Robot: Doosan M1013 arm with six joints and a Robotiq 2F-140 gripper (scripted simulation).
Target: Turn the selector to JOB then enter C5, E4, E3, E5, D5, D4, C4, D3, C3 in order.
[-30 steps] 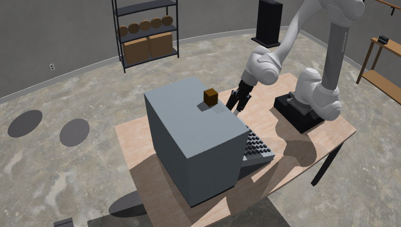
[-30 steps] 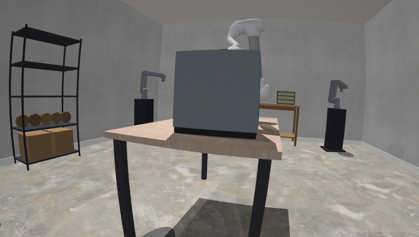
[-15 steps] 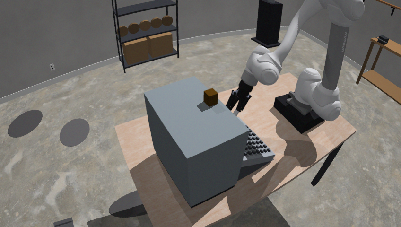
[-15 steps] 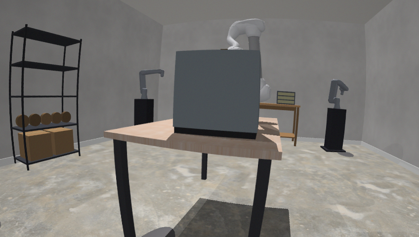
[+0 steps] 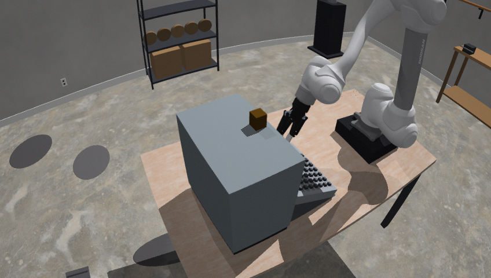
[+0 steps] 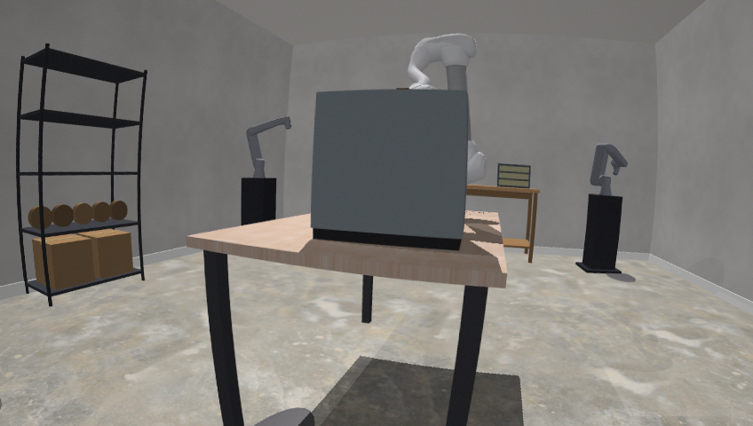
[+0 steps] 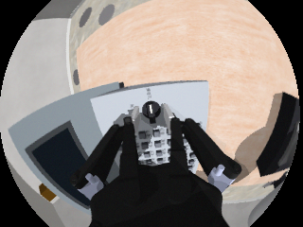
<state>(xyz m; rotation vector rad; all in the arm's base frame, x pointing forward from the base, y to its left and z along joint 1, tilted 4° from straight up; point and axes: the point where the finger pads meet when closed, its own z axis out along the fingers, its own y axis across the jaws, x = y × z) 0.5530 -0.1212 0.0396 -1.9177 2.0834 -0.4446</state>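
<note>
My gripper is now 2 cm above the black selector knob, 1 cm to the left of it and 1 cm short of it. The rest, counted from my hand: keypad: 11 cm to the left, 7 cm below, 4 cm ahead; then key C3: 19 cm to the left, 5 cm ahead, 2 cm below.
</note>
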